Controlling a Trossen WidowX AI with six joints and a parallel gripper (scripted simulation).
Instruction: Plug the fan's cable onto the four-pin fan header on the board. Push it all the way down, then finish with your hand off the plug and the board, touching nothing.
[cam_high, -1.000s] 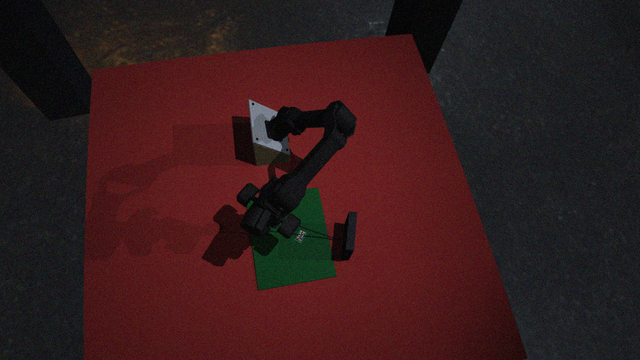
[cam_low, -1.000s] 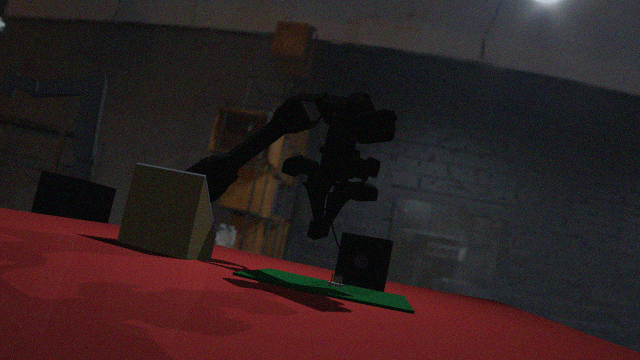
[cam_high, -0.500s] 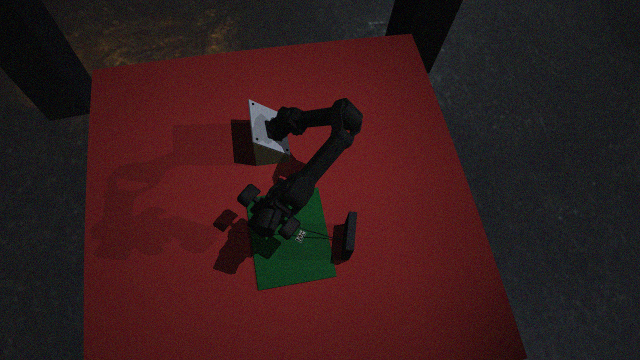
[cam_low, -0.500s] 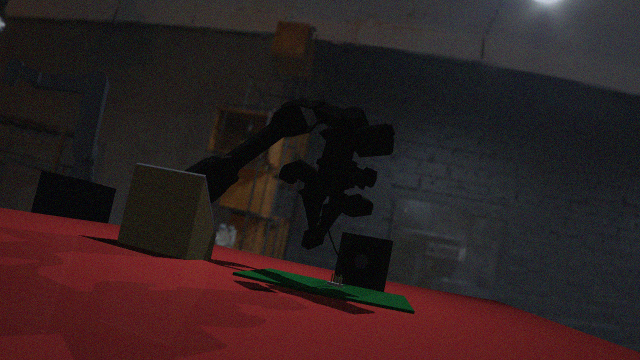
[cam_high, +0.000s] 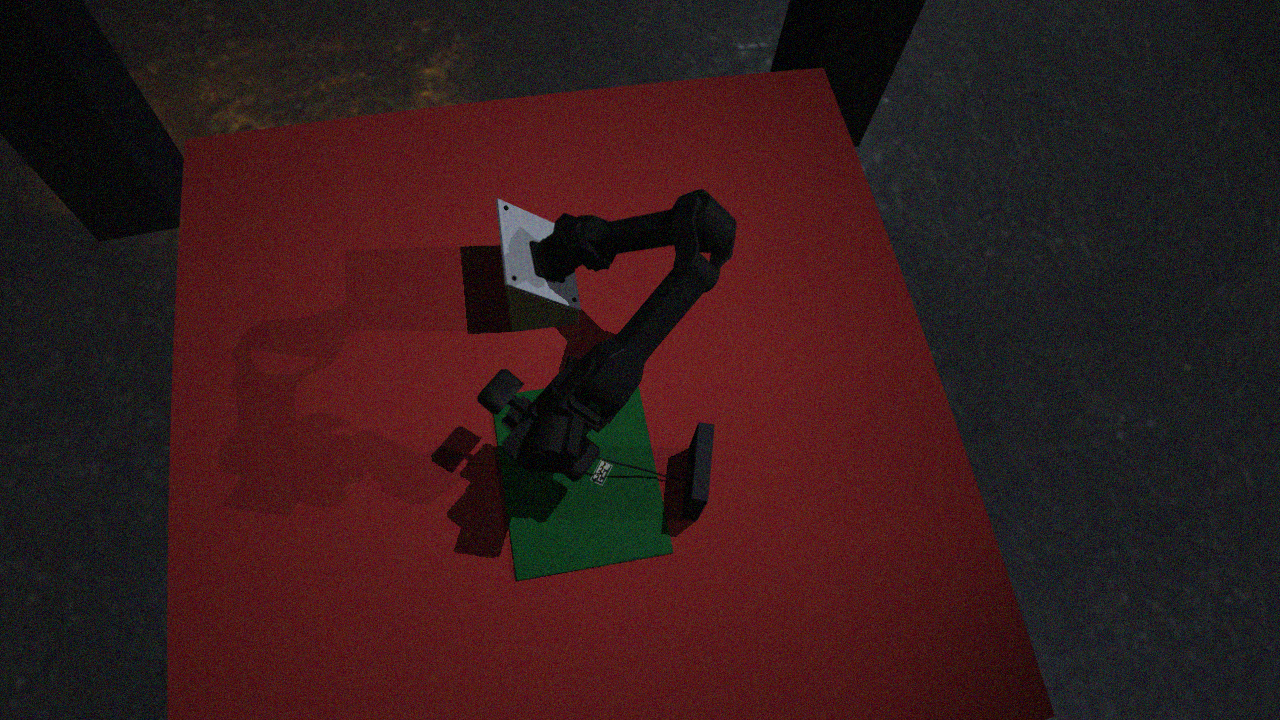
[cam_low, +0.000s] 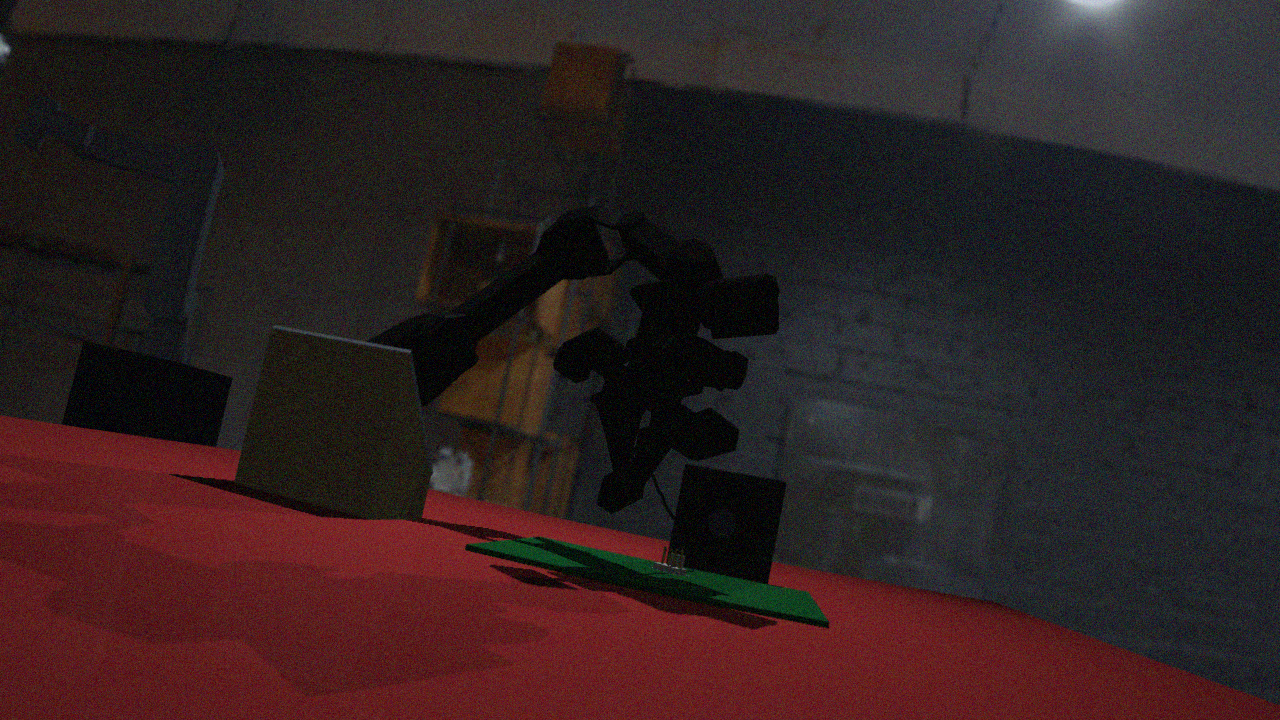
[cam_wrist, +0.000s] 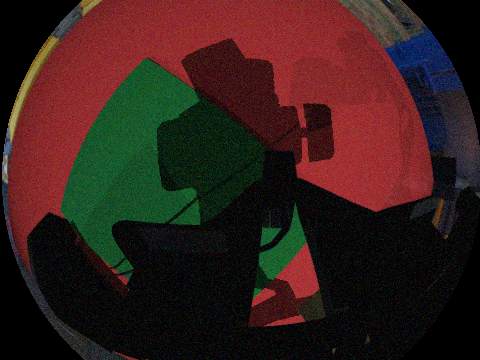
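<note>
My gripper tip is now 10 cm above the green board, 9 cm to the right of it and 4 cm short of it. The rest, counted from my gripper tip: black plug: 1 cm below, 1 cm behind; four-pin header: 12 cm to the left, 8 cm below, 4 cm ahead; black fan: 25 cm to the left, 9 cm ahead, 2 cm below.
</note>
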